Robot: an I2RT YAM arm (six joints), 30 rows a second.
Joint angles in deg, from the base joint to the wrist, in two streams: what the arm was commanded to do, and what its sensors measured. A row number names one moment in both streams.
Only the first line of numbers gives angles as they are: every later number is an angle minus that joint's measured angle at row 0.
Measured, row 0:
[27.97 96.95 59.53 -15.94 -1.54 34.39]
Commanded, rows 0 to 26:
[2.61 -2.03 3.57 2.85 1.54 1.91]
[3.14 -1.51 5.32 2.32 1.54 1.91]
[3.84 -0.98 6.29 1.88 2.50 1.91]
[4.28 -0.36 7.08 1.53 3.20 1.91]
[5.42 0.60 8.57 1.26 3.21 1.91]
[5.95 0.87 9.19 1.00 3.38 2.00]
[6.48 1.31 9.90 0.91 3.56 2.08]
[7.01 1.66 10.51 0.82 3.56 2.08]
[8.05 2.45 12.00 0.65 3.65 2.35]
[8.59 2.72 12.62 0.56 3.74 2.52]
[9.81 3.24 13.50 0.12 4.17 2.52]
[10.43 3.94 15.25 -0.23 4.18 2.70]
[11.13 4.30 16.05 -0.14 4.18 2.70]
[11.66 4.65 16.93 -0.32 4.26 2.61]
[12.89 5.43 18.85 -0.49 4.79 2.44]
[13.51 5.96 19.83 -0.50 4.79 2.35]
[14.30 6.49 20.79 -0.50 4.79 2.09]
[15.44 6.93 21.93 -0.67 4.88 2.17]
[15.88 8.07 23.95 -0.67 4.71 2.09]
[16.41 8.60 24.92 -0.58 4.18 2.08]
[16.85 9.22 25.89 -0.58 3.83 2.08]
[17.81 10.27 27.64 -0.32 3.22 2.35]
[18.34 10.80 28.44 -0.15 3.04 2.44]
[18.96 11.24 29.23 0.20 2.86 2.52]
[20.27 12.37 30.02 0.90 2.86 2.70]
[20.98 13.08 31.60 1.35 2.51 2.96]
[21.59 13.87 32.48 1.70 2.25 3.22]
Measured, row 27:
[19.49 12.02 27.95 -1.25 2.60 2.21]
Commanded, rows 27 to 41:
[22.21 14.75 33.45 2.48 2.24 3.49]
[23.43 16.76 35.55 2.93 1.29 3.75]
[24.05 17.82 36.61 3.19 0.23 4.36]
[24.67 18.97 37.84 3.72 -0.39 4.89]
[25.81 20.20 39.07 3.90 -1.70 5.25]
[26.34 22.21 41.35 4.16 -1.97 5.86]
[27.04 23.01 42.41 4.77 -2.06 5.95]
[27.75 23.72 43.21 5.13 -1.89 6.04]
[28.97 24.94 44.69 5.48 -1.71 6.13]
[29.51 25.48 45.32 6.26 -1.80 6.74]
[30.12 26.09 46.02 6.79 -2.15 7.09]
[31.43 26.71 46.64 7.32 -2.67 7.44]
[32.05 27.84 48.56 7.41 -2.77 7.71]
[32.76 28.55 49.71 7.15 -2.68 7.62]
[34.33 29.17 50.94 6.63 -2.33 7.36]
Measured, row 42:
[31.47 28.19 45.20 3.47 -1.97 6.45]
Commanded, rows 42 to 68:
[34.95 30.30 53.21 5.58 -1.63 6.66]
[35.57 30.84 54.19 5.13 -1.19 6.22]
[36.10 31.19 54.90 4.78 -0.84 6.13]
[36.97 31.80 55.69 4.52 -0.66 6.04]
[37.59 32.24 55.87 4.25 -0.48 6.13]
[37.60 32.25 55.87 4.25 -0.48 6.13]
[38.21 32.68 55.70 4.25 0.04 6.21]
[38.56 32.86 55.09 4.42 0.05 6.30]
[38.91 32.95 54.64 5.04 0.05 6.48]
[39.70 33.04 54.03 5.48 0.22 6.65]
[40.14 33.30 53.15 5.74 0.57 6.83]
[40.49 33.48 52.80 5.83 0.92 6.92]
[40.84 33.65 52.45 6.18 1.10 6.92]
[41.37 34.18 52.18 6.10 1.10 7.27]
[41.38 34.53 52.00 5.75 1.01 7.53]
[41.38 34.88 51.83 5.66 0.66 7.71]
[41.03 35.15 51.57 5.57 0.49 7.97]
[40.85 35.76 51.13 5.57 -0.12 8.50]
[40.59 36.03 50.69 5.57 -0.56 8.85]
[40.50 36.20 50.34 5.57 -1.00 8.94]
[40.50 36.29 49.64 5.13 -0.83 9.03]
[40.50 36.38 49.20 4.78 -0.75 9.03]
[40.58 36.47 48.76 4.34 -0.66 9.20]
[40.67 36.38 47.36 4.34 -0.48 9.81]
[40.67 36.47 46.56 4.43 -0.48 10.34]
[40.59 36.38 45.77 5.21 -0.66 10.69]
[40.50 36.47 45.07 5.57 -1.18 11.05]
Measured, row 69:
[40.56 35.82 46.68 4.04 -0.70 9.33]
